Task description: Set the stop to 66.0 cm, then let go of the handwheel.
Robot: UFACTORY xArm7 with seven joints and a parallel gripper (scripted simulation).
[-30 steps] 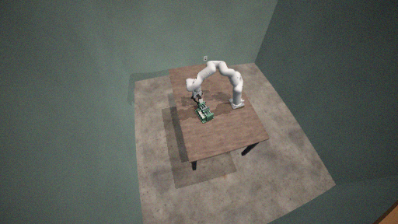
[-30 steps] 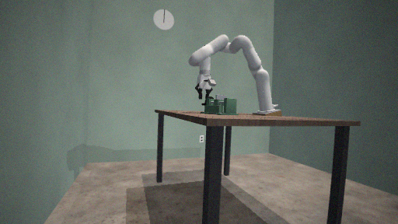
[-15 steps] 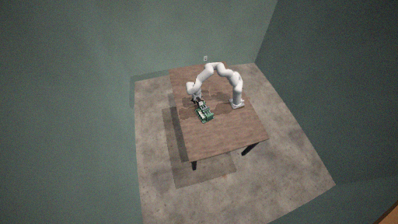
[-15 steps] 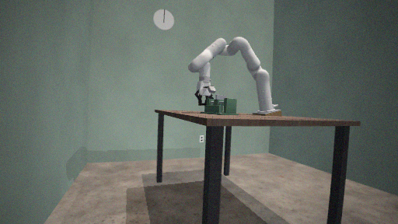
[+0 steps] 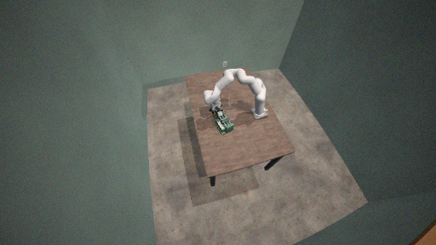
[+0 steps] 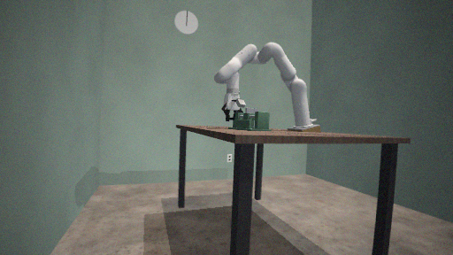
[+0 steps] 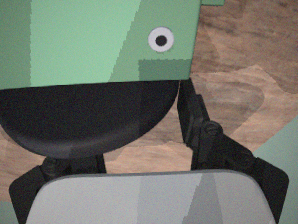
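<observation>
The black handwheel is 2 cm to the left of my hand and 2 cm behind it. The rest, counted from my hand: green stop fixture 13 cm to the left, 8 cm behind, 3 cm above.
</observation>
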